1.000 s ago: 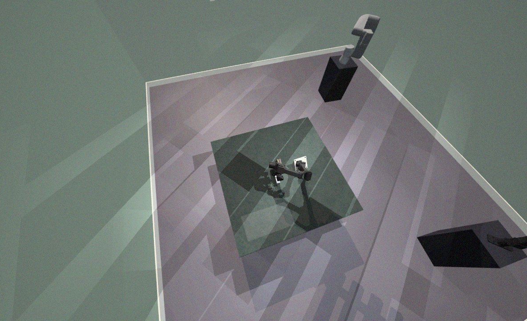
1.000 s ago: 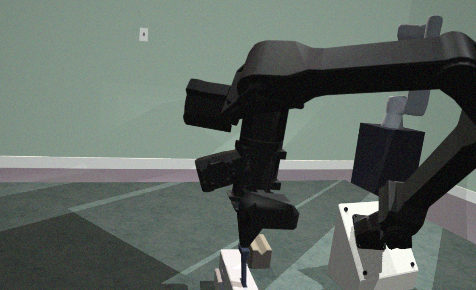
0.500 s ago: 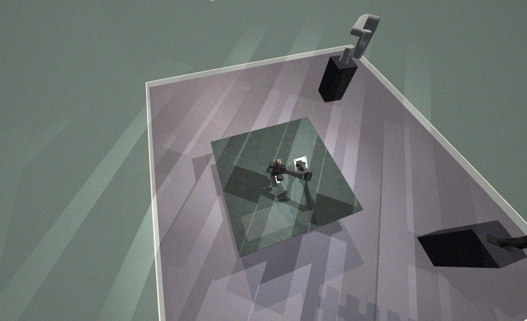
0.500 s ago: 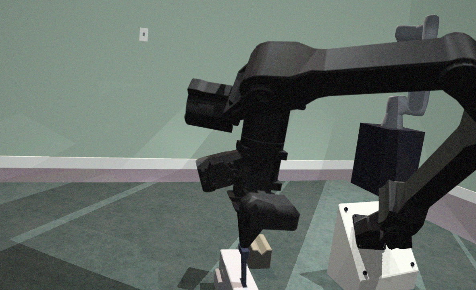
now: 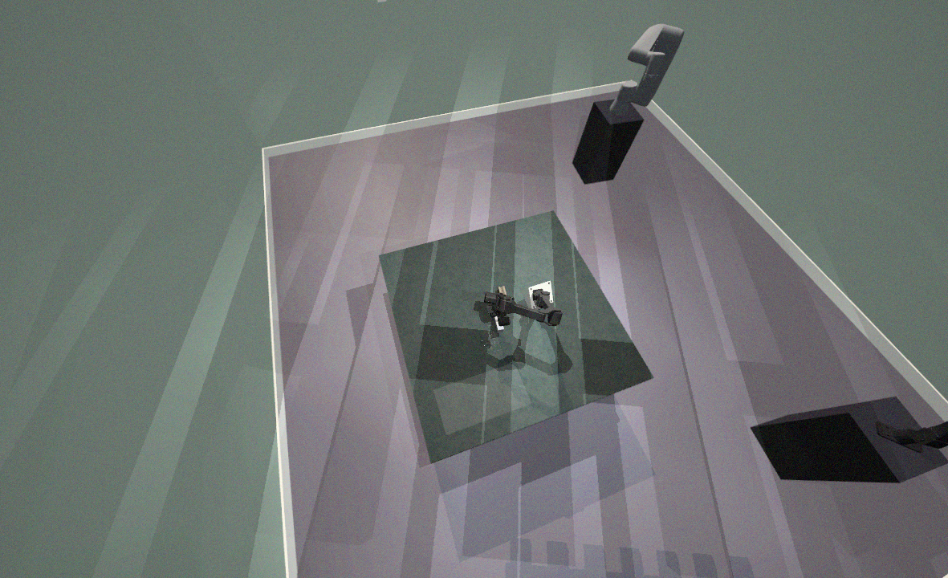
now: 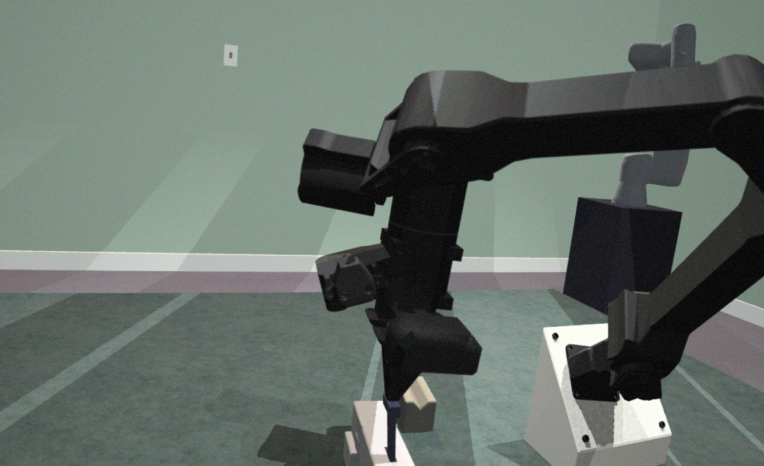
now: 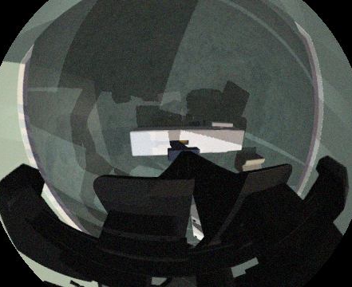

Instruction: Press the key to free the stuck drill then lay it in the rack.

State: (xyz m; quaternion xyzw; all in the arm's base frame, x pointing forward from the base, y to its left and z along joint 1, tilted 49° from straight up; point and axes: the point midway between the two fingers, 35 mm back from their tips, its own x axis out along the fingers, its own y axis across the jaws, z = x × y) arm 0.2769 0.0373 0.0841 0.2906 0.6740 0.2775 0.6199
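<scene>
Right now my gripper tip is 30 mm above the blue key. Also, from my gripper tip: drill (10 mm behind, 50 mm to the right, 80 mm below); then grey housing (10 mm behind, 30 mm to the right, 80 mm below).
</scene>
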